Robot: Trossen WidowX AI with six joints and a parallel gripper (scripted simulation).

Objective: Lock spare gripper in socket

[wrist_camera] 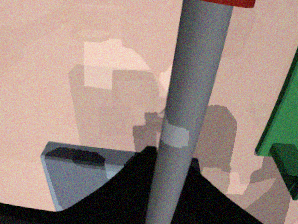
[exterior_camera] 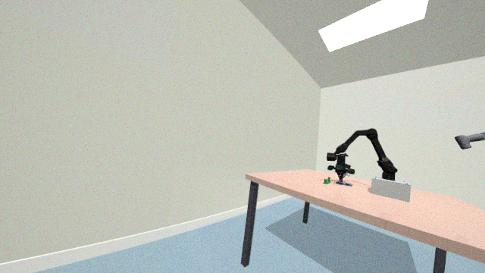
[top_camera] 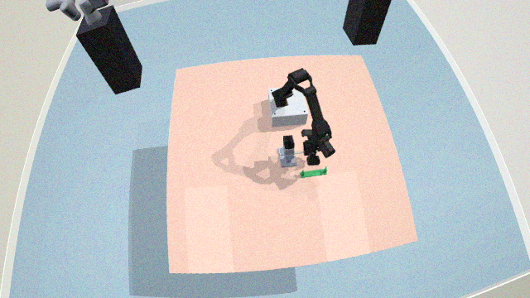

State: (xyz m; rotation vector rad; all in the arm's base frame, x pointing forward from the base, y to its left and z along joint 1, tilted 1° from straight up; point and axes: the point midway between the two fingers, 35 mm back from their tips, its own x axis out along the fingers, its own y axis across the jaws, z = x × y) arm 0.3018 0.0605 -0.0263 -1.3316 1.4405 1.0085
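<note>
The mount socket lies 80 mm to the right of my gripper tip and 20 mm behind it. Also, from my gripper tip: spare gripper (80 mm to the right, 80 mm above, 20 mm behind); then green cradle (90 mm ahead, 30 mm to the left, 20 mm below).
</note>
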